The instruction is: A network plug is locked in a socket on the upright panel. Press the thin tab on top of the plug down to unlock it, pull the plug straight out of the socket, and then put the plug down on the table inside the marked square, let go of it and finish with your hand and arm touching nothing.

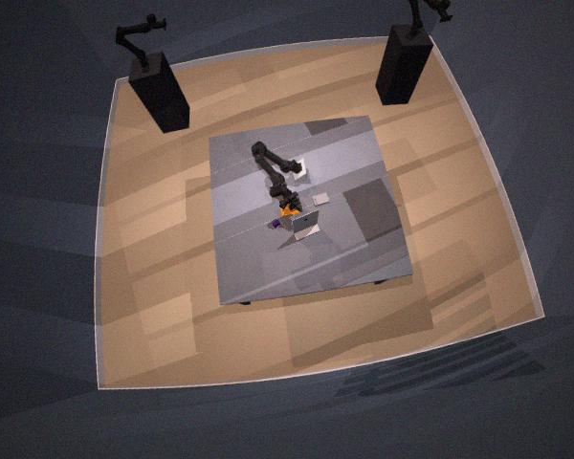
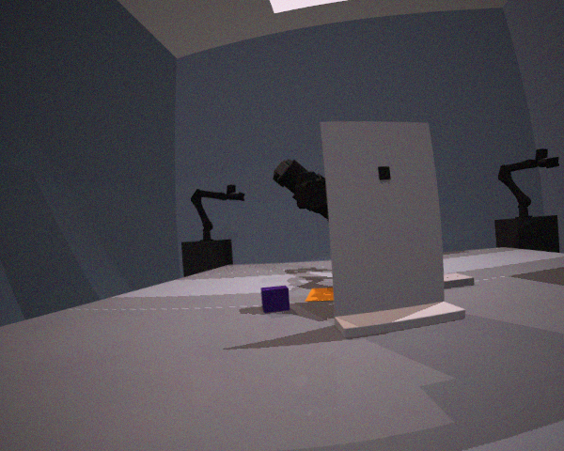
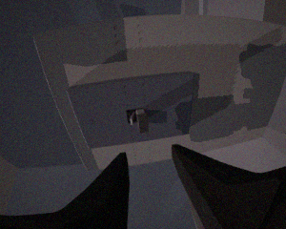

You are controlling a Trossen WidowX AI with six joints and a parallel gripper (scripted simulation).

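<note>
My gripper tip is now 7 cm short of the upright panel, 2 cm to the right of it and 7 cm above it. Also, from my gripper tip: flat pale tile 14 cm behind, 15 cm to the left, 19 cm below; purple cube 1 cm behind, 17 cm to the right, 18 cm below.
</note>
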